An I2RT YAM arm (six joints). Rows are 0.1 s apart.
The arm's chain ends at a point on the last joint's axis. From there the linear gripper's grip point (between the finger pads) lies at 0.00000 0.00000 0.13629 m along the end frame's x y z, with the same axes.
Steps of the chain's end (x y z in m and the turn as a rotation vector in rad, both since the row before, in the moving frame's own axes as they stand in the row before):
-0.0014 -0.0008 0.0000 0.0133 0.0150 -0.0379
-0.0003 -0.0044 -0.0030 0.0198 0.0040 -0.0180
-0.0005 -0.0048 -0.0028 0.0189 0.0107 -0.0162
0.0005 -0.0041 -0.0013 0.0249 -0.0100 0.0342
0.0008 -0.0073 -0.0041 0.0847 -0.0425 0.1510
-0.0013 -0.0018 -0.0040 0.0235 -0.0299 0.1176
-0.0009 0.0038 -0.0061 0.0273 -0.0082 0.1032
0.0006 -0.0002 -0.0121 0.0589 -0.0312 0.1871
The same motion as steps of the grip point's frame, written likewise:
0.0006 -0.0027 0.0000 0.0133 0.0150 -0.0379
0.0002 -0.0071 -0.0030 0.0198 0.0040 -0.0180
0.0009 -0.0074 -0.0028 0.0189 0.0107 -0.0162
-0.0008 -0.0075 -0.0013 0.0249 -0.0100 0.0342
-0.0041 -0.0192 -0.0047 0.0847 -0.0425 0.1510
-0.0052 -0.0052 -0.0041 0.0235 -0.0299 0.1176
-0.0018 0.0000 -0.0062 0.0273 -0.0082 0.1032
-0.0029 -0.0086 -0.0124 0.0589 -0.0312 0.1871

